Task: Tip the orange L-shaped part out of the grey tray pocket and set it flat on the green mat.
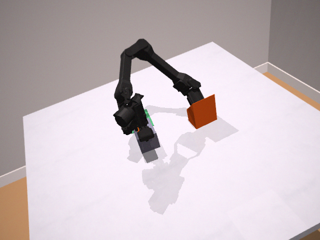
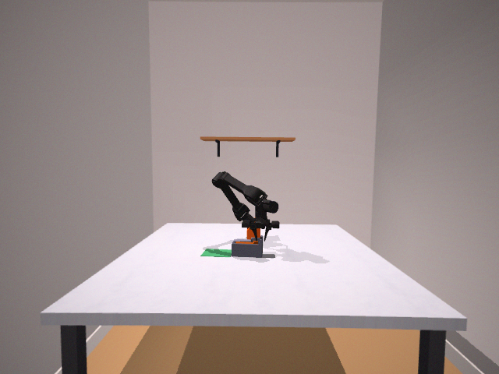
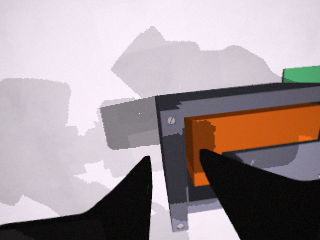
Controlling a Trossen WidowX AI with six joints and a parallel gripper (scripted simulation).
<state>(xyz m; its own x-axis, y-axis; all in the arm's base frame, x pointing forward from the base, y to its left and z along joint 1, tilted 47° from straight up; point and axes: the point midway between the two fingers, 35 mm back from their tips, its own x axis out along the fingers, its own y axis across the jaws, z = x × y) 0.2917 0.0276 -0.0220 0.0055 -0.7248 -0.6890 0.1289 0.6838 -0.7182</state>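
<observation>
The orange L-shaped part lies 50 mm to the right of my gripper tip, 20 mm below it and 10 mm behind it. Round my gripper tip: green mat (220 mm to the right, 90 mm below, 30 mm behind).
</observation>
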